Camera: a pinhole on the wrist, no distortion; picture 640 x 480 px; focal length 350.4 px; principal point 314.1 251.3 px. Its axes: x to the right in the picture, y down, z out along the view. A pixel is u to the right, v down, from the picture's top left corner.
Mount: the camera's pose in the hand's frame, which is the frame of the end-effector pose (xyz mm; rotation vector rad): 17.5 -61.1 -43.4 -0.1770 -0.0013 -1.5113
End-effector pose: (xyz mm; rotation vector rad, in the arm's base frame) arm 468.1 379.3 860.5 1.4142 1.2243 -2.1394
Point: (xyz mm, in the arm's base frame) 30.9 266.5 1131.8
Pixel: 606.6 134.1
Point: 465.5 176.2 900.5
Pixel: 84.7 78.8
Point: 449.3 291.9 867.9
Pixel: 86.6 139.8
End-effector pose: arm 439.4 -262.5 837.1 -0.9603 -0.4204 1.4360
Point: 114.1 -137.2 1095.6
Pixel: 312.0 196.0
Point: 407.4 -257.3 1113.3
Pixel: 570.7 23.3
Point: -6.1 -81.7 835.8
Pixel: 119.2 290.7
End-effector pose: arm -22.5 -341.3 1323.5 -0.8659 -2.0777 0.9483
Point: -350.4 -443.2 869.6
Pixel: 180.5 186.7
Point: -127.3 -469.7 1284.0
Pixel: 350.7 68.0
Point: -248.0 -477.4 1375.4
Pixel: 530.4 221.5
